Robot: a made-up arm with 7 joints. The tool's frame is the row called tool. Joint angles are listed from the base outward.
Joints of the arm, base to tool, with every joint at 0 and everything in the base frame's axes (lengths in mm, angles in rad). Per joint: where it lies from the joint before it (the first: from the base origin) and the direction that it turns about. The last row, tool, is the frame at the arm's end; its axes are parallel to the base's.
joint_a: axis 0 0.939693 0.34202 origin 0 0 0
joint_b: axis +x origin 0 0 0
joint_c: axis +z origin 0 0 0
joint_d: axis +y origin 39.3 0 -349.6
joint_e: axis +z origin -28.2 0 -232.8
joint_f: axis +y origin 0 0 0
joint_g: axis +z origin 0 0 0
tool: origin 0 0 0
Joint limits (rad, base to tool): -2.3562..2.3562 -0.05..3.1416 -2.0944..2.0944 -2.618..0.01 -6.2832..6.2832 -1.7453..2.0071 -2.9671..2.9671
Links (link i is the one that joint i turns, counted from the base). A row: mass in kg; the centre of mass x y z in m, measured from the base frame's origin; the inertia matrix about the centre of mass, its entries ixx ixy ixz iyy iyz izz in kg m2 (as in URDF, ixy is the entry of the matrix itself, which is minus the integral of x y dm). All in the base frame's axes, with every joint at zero. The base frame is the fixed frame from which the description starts. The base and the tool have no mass.
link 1: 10.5; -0.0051 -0.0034 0.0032; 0.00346 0 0 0.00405 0.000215 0.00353
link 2: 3.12; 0.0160 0.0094 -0.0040; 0.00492 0 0 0.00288 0 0.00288
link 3: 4.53; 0.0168 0.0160 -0.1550; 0.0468 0 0.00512 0.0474 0 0.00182
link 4: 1.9; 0.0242 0.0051 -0.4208; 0.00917 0 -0.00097 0.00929 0 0.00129
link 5: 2.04; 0.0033 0.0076 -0.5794; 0.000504 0 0 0.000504 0 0.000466
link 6: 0.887; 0.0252 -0.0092 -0.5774; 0.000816 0 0 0.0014 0 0.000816
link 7: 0.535; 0.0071 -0.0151 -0.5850; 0.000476 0 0 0.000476 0 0.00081
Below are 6 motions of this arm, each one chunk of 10 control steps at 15 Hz.
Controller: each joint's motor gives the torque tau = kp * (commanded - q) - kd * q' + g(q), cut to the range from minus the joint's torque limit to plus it. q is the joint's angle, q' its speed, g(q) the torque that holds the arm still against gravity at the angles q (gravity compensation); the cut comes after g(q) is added. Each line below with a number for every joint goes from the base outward.
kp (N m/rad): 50 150 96 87 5.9 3 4.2
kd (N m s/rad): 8.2 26 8.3 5 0.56 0.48 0.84
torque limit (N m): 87 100 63 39 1.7 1.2 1.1
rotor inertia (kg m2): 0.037 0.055 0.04 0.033 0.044 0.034 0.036
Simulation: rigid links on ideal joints. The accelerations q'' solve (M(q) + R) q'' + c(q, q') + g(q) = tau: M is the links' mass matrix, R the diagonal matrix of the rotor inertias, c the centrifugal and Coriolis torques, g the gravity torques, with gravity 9.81 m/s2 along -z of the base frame. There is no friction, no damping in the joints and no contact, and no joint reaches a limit. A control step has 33 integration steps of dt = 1/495 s. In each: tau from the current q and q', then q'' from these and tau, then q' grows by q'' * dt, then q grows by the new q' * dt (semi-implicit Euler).
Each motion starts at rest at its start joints. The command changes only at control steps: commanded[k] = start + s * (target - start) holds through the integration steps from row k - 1 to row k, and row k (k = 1, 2, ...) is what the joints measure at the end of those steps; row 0 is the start. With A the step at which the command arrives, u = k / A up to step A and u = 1 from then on. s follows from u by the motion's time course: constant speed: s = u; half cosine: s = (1 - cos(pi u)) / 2; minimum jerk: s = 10 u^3 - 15 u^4 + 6 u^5; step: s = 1 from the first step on.
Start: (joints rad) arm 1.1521 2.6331 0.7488 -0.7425 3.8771 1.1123 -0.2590
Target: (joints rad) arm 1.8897 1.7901 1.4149 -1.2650 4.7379 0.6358 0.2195
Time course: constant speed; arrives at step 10
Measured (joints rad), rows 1 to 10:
1: 1.1590 2.6124 0.7906 -0.7777 3.8951 1.1050 -0.2513
2: 1.1814 2.5747 0.8499 -0.8294 3.9476 1.0864 -0.2321
3: 1.2230 2.5228 0.9138 -0.8844 4.0280 1.0571 -0.2032
4: 1.2827 2.4593 0.9771 -0.9383 4.1228 1.0195 -0.1673
5: 1.3571 2.3870 1.0384 -0.9909 4.2205 0.9759 -0.1267
6: 1.4416 2.3086 1.0980 -1.0426 4.3150 0.9284 -0.0831
7: 1.5306 2.2263 1.1568 -1.0938 4.4048 0.8787 -0.0374
8: 1.6190 2.1416 1.2164 -1.1445 4.4913 0.8278 0.0094
9: 1.7030 2.0557 1.2780 -1.1947 4.5761 0.7768 0.0569
10: 1.7811 1.9693 1.3422 -1.2446 4.6609 0.7261 0.1046

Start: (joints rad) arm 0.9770 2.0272 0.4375 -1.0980 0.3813 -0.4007 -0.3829
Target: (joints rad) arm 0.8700 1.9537 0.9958 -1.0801 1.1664 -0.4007 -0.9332
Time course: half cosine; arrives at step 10
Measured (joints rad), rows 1 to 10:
1: 0.9777 2.0260 0.4437 -1.0981 0.3855 -0.4007 -0.3851
2: 0.9788 2.0221 0.4659 -1.0980 0.4052 -0.4005 -0.3948
3: 0.9777 2.0158 0.5083 -1.0968 0.4523 -0.4004 -0.4171
4: 0.9723 2.0083 0.5698 -1.0947 0.5313 -0.4001 -0.4544
5: 0.9618 2.0005 0.6461 -1.0922 0.6385 -0.3996 -0.5061
6: 0.9465 1.9934 0.7300 -1.0895 0.7633 -0.3991 -0.5691
7: 0.9277 1.9870 0.8133 -1.0870 0.8919 -0.3986 -0.6387
8: 0.9076 1.9814 0.8876 -1.0846 1.0099 -0.3985 -0.7087
9: 0.8885 1.9766 0.9452 -1.0824 1.1045 -0.3988 -0.7728
10: 0.8727 1.9726 0.9804 -1.0806 1.1662 -0.3995 -0.8251

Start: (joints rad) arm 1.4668 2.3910 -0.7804 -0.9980 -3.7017 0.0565 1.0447
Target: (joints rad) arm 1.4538 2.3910 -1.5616 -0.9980 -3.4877 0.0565 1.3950
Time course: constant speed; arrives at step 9
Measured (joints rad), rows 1 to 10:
1: 1.4667 2.3960 -0.8189 -1.0001 -3.6961 0.0563 1.0508
2: 1.4652 2.3985 -0.8875 -0.9979 -3.6817 0.0560 1.0664
3: 1.4637 2.3981 -0.9699 -0.9963 -3.6600 0.0559 1.0901
4: 1.4630 2.3958 -1.0568 -0.9970 -3.6343 0.0562 1.1194
5: 1.4627 2.3929 -1.1445 -0.9988 -3.6075 0.0568 1.1522
6: 1.4622 2.3902 -1.2321 -1.0003 -3.5813 0.0576 1.1873
7: 1.4613 2.3881 -1.3193 -1.0011 -3.5563 0.0583 1.2238
8: 1.4598 2.3867 -1.4062 -1.0012 -3.5322 0.0589 1.2613
9: 1.4580 2.3861 -1.4931 -1.0010 -3.5087 0.0592 1.2993
10: 1.4540 2.3855 -1.5422 -1.0002 -3.4906 0.0596 1.3319

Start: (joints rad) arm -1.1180 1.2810 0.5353 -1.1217 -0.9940 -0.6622 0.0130
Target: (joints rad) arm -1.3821 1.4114 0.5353 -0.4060 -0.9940 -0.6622 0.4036
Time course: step
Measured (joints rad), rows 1 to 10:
1: -1.2719 1.3232 0.5121 -0.7090 -1.0024 -0.6649 0.0728
2: -1.2972 1.3582 0.5326 -0.4528 -1.0006 -0.6590 0.1667
3: -1.2832 1.3715 0.5395 -0.3779 -0.9943 -0.6573 0.2451
4: -1.2900 1.3784 0.5388 -0.3740 -0.9901 -0.6592 0.3009
5: -1.3137 1.3859 0.5368 -0.3904 -0.9892 -0.6614 0.3383
6: -1.3406 1.3944 0.5354 -0.4053 -0.9905 -0.6624 0.3627
7: -1.3620 1.4024 0.5352 -0.4128 -0.9924 -0.6623 0.3783
8: -1.3752 1.4084 0.5355 -0.4142 -0.9939 -0.6619 0.3881
9: -1.3816 1.4120 0.5359 -0.4124 -0.9947 -0.6616 0.3942
10: -1.3838 1.4135 0.5360 -0.4099 -0.9949 -0.6615 0.3978

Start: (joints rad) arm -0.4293 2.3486 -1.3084 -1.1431 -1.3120 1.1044 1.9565
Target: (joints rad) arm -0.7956 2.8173 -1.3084 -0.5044 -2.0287 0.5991 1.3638
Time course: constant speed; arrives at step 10
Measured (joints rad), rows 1 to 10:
1: -0.4365 2.3510 -1.3094 -1.1166 -1.3283 1.0966 1.9483
2: -0.4530 2.3655 -1.3110 -1.0625 -1.3727 1.0756 1.9258
3: -0.4773 2.3938 -1.3108 -0.9948 -1.4397 1.0430 1.8905
4: -0.5069 2.4325 -1.3089 -0.9235 -1.5179 1.0025 1.8460
5: -0.5393 2.4776 -1.3067 -0.8532 -1.5984 0.9571 1.7953
6: -0.5730 2.5257 -1.3052 -0.7849 -1.6765 0.9087 1.7409
7: -0.6073 2.5746 -1.3044 -0.7187 -1.7511 0.8585 1.6844
8: -0.6420 2.6234 -1.3043 -0.6539 -1.8231 0.8075 1.6266
9: -0.6768 2.6717 -1.3044 -0.5899 -1.8939 0.7562 1.5682
10: -0.7119 2.7196 -1.3048 -0.5263 -1.9645 0.7048 1.5094

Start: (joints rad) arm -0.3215 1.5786 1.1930 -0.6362 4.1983 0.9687 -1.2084
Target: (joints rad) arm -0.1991 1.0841 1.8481 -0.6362 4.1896 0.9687 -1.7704
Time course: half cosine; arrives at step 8
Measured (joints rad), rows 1 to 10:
1: -0.3211 1.5749 1.2058 -0.6396 4.1976 0.9686 -1.2121
2: -0.3184 1.5606 1.2496 -0.6478 4.1958 0.9684 -1.2278
3: -0.3112 1.5304 1.3280 -0.6565 4.1934 0.9686 -1.2627
4: -0.2980 1.4822 1.4323 -0.6617 4.1913 0.9694 -1.3185
5: -0.2797 1.4175 1.5484 -0.6602 4.1900 0.9706 -1.3917
6: -0.2585 1.3418 1.6601 -0.6515 4.1899 0.9717 -1.4741
7: -0.2372 1.2639 1.7520 -0.6376 4.1908 0.9725 -1.5552
8: -0.2186 1.1943 1.8107 -0.6221 4.1929 0.9726 -1.6238
9: -0.2062 1.1413 1.8382 -0.6117 4.1950 0.9719 -1.6740
10: -0.2008 1.1067 1.8489 -0.6104 4.1958 0.9705 -1.7077

